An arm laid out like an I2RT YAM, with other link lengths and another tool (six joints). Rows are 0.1 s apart.
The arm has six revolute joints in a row. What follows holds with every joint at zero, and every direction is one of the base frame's. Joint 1 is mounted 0.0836 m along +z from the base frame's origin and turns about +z. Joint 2 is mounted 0.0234 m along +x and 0.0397 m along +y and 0.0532 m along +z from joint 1 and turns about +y. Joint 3 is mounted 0.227 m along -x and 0.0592 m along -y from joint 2 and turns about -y. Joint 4 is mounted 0.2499 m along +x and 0.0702 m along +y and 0.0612 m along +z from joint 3 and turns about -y. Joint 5 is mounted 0.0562 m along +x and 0.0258 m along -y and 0.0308 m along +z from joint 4 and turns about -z. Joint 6 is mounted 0.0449 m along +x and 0.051 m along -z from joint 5 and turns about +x. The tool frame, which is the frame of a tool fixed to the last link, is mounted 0.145 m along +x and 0.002 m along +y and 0.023 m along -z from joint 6; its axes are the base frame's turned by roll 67.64, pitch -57.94 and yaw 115.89 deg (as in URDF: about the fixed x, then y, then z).
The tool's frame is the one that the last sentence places.
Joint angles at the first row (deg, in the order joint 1, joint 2, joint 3, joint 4, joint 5, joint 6):
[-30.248, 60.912, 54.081, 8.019, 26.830, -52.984]
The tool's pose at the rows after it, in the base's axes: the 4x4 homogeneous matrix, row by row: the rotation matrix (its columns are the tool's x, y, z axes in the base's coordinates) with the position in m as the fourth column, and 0 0 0 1 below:
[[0.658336 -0.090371 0.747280 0.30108], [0.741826 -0.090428 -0.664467 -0.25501], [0.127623 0.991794 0.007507 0.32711], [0 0 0 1]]
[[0.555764 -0.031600 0.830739 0.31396], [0.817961 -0.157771 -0.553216 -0.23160], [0.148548 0.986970 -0.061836 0.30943], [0 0 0 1]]
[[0.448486 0.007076 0.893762 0.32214], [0.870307 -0.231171 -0.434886 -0.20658], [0.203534 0.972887 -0.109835 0.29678], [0 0 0 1]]
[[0.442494 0.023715 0.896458 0.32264], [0.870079 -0.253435 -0.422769 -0.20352], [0.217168 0.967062 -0.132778 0.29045], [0 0 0 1]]
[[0.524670 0.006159 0.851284 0.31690], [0.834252 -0.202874 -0.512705 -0.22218], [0.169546 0.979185 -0.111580 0.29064], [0 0 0 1]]
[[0.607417 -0.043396 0.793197 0.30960], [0.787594 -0.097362 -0.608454 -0.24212], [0.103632 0.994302 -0.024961 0.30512], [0 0 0 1]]
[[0.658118 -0.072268 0.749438 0.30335], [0.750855 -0.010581 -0.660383 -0.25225], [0.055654 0.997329 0.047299 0.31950], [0 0 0 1]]
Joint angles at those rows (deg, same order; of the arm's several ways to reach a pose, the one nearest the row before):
[-29.911, 60.869, 54.513, 4.947, 25.019, -52.770]
[-29.274, 58.625, 53.315, -0.385, 17.615, -51.358]
[-29.092, 56.158, 52.561, -5.401, 10.006, -48.968]
[-28.971, 56.267, 52.599, -6.816, 9.411, -48.296]
[-28.965, 57.980, 51.687, -2.523, 15.272, -50.178]
[-28.954, 59.384, 50.083, 6.317, 21.854, -54.030]
[-28.838, 60.124, 49.023, 13.210, 25.920, -57.788]

